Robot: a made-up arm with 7 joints. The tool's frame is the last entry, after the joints.
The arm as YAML. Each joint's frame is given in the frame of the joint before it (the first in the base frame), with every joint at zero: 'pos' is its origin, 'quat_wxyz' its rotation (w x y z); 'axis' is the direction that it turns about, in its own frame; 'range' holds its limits. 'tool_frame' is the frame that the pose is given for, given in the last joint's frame.
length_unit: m
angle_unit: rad
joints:
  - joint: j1
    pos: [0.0, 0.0, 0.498]
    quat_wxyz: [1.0, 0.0, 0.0, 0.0]
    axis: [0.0, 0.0, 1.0]
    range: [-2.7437, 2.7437]
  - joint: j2
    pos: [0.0, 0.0, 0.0]
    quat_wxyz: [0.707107, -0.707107, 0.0, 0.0]
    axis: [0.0, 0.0, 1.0]
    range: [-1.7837, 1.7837]
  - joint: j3
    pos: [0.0, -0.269, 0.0]
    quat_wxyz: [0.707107, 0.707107, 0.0, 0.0]
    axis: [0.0, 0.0, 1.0]
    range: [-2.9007, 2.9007]
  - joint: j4
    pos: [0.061, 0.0, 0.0]
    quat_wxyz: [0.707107, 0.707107, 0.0, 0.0]
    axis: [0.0, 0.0, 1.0]
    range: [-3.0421, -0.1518]
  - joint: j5
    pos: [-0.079, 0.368, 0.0]
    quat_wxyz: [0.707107, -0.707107, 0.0, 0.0]
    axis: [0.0, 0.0, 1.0]
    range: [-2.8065, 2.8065]
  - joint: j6
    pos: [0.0, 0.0, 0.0]
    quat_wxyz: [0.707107, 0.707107, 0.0, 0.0]
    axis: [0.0, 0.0, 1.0]
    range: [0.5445, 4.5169]
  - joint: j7
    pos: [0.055, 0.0, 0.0]
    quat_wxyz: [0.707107, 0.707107, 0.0, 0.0]
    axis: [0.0, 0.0, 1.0]
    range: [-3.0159, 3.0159]
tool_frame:
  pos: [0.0, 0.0, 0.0]
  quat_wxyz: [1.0, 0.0, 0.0, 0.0]
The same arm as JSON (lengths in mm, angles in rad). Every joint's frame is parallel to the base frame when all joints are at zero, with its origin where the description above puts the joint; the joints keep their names.
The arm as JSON. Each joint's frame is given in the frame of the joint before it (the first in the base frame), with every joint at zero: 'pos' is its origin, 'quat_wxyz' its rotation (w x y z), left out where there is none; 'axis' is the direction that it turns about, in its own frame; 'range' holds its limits. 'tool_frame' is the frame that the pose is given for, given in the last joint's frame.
{
  "length_unit": "mm",
  "angle_unit": "rad",
  "joints": [
    {
      "joint": "j1",
      "pos": [
        0.0,
        0.0,
        498.0
      ],
      "axis": "+z",
      "range": [
        -2.7437,
        2.7437
      ]
    },
    {
      "joint": "j2",
      "pos": [
        0.0,
        0.0,
        0.0
      ],
      "axis": "+y",
      "range": [
        -1.7837,
        1.7837
      ]
    },
    {
      "joint": "j3",
      "pos": [
        0.0,
        0.0,
        269.0
      ],
      "axis": "+z",
      "range": [
        -2.9007,
        2.9007
      ]
    },
    {
      "joint": "j4",
      "pos": [
        61.0,
        0.0,
        0.0
      ],
      "axis": "-y",
      "range": [
        -3.0421,
        -0.1518
      ]
    },
    {
      "joint": "j5",
      "pos": [
        -79.0,
        0.0,
        368.0
      ],
      "axis": "+z",
      "range": [
        -2.8065,
        2.8065
      ]
    },
    {
      "joint": "j6",
      "pos": [
        0.0,
        0.0,
        0.0
      ],
      "axis": "-y",
      "range": [
        0.5445,
        4.5169
      ]
    },
    {
      "joint": "j7",
      "pos": [
        55.0,
        0.0,
        0.0
      ],
      "axis": "-z",
      "range": [
        -3.0159,
        3.0159
      ]
    }
  ],
  "tool_frame": {
    "pos": [
      0.0,
      0.0,
      0.0
    ],
    "quat_wxyz": [
      0.0,
      1.0,
      0.0,
      0.0
    ]
  }
}

